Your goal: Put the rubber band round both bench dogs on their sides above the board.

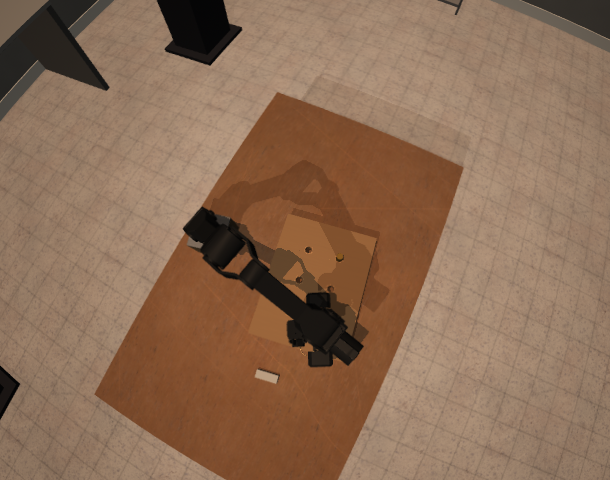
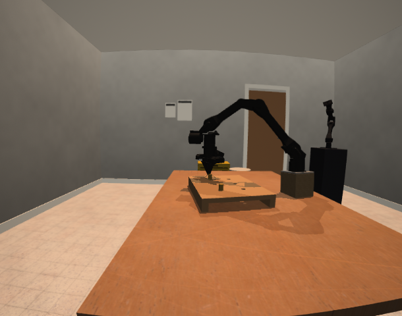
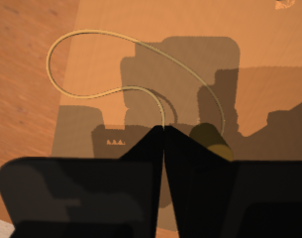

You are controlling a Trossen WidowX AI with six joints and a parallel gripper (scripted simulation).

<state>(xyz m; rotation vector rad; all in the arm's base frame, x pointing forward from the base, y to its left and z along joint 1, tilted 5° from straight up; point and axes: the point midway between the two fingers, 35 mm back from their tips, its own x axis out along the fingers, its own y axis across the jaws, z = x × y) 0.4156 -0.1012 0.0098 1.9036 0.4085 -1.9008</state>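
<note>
Now: hand 70 mm past the wooden board, 120 mm to the right of it and 70 mm above it. Round my hand: small white block (70 mm behind, 190 mm to the right, 90 mm below).
</note>
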